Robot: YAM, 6 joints.
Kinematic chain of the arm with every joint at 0, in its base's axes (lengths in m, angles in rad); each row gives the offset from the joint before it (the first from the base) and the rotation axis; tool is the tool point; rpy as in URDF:
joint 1: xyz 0 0 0.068 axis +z
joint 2: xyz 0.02 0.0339 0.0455 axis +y
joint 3: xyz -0.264 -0.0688 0 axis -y
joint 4: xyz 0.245 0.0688 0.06 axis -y
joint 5: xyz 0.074 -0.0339 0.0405 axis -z
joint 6: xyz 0.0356 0 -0.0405 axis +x
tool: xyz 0 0 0 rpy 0 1.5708 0
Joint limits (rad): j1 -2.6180..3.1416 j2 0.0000..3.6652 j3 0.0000..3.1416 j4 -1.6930..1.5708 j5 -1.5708..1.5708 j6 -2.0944..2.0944
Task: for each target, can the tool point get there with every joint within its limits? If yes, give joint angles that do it. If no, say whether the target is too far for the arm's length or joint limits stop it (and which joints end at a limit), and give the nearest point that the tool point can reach.
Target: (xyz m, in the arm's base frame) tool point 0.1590 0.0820 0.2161
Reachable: yes | joints 0.6660 0.8925 0.3242 0.3113 1.2463 -1.3157
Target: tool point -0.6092 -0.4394 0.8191
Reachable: no: too far | nearest point -0.3815 -0.2751 0.5481 | short by 0.390 m
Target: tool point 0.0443 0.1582 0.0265
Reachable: yes | joints 1.4803 2.3116 0.7009 -1.1517 0.9941 0.2649
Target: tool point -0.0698 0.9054 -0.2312
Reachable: no: too far | nearest point -0.0464 0.6016 -0.1130 | short by 0.327 m
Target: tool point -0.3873 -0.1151 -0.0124
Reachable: no: joint limits stop it (at a limit: joint 1) | nearest point -0.3581 -0.1656 -0.0124 | short by 0.058 m
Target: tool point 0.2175 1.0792 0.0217
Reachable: no: too far | nearest point 0.1272 0.6309 0.0605 | short by 0.459 m
